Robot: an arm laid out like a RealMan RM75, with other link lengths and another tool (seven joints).
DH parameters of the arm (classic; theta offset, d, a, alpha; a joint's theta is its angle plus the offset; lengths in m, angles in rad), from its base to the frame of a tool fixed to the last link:
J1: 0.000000 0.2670 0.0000 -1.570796
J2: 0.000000 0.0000 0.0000 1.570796
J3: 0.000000 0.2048 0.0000 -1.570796
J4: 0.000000 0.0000 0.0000 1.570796
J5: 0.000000 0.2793 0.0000 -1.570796
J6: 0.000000 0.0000 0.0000 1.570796
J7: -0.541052 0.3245 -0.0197 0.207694
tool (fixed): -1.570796 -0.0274 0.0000 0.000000
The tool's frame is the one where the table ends.
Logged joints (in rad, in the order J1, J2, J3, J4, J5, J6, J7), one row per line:
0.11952, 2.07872, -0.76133, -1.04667, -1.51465, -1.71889, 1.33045
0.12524, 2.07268, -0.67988, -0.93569, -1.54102, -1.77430, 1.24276
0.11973, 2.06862, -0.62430, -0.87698, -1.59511, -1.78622, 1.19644
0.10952, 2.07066, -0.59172, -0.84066, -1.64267, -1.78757, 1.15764
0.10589, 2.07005, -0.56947, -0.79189, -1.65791, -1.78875, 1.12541
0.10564, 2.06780, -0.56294, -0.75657, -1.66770, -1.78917, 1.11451
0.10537, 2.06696, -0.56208, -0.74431, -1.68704, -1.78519, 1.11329
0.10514, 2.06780, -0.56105, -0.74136, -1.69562, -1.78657, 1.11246
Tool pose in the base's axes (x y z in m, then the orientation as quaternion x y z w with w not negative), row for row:
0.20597, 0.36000, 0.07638, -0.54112, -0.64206, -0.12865, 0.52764
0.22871, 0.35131, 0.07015, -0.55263, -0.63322, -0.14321, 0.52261
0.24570, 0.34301, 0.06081, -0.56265, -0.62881, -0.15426, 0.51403
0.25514, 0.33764, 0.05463, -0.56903, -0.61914, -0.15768, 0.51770
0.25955, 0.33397, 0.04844, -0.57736, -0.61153, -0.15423, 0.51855
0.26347, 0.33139, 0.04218, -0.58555, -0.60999, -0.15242, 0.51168
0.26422, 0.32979, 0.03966, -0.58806, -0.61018, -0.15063, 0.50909
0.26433, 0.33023, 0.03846, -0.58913, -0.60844, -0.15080, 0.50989
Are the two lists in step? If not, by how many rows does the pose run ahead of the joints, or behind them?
The pose runs 1 row ahead of the joints: the pose in row i belongs to the joints in row i + 1.
